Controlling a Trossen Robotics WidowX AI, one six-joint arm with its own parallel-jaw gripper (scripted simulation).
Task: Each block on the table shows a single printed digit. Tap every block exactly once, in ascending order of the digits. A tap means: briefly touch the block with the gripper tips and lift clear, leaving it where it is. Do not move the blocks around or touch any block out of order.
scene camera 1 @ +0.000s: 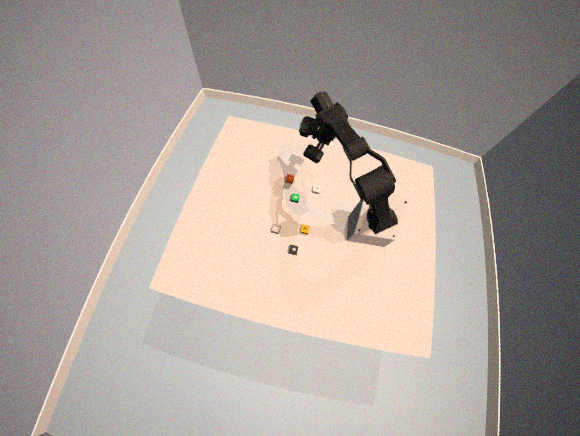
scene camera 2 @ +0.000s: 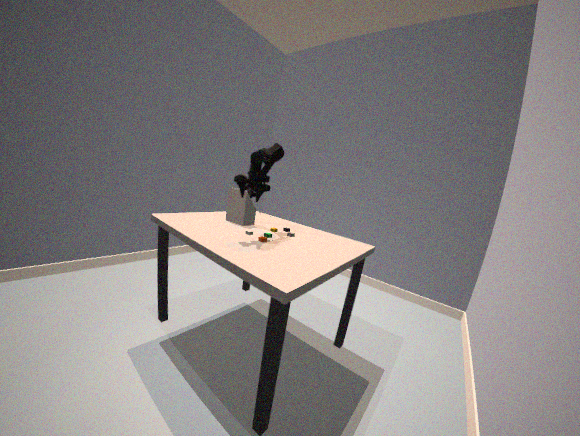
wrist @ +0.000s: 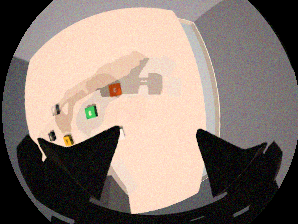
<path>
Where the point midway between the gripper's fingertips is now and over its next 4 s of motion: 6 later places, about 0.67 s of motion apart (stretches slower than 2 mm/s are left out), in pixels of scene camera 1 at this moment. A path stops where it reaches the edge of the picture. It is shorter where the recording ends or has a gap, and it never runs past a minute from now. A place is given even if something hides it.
My gripper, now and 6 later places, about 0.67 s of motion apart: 315, 145; 320, 172; 298, 184; 299, 189; 310, 219; 302, 230; 296, 239
</path>
